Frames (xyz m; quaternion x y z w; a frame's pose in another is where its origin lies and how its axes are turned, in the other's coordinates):
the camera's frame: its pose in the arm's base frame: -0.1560 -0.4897 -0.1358 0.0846 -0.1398 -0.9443 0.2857
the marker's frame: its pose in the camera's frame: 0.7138 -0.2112 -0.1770 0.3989 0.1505 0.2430 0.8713
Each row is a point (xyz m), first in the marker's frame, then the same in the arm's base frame.
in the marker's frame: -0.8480 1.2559 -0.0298
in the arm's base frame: -0.0052 -0.1349 0.6951
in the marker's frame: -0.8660 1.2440 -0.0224
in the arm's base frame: -0.0087 -0.1142 0.6861
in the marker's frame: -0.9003 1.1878 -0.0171
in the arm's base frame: -0.0198 -0.0743 0.6347
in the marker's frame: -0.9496 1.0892 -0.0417
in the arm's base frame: -0.0147 -0.0271 0.5322
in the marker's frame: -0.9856 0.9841 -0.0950
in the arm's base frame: 0.0072 -0.0022 0.4135
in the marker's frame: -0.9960 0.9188 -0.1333
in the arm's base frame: 0.0205 0.0003 0.3383
